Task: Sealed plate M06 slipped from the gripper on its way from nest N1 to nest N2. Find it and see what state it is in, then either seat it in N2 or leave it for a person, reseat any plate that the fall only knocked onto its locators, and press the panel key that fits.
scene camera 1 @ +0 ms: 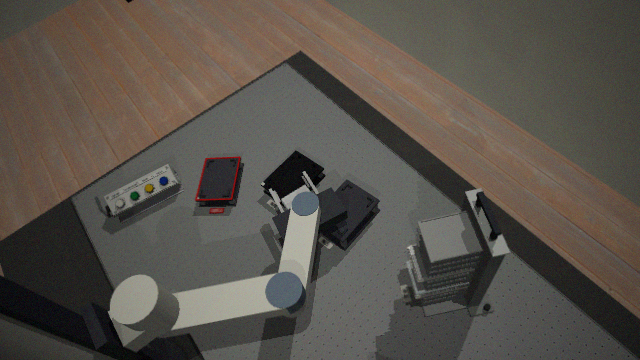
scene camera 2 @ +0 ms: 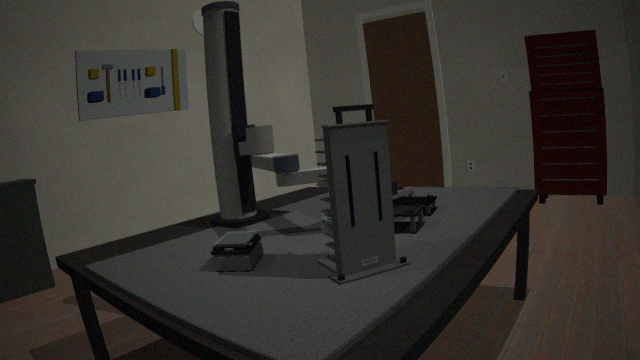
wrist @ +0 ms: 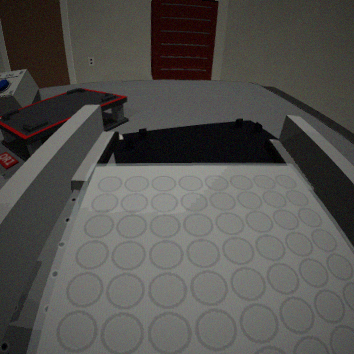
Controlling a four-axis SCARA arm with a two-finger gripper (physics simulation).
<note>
My gripper holds a white plate, clear of everything else. Further things: a small boxed device.
</note>
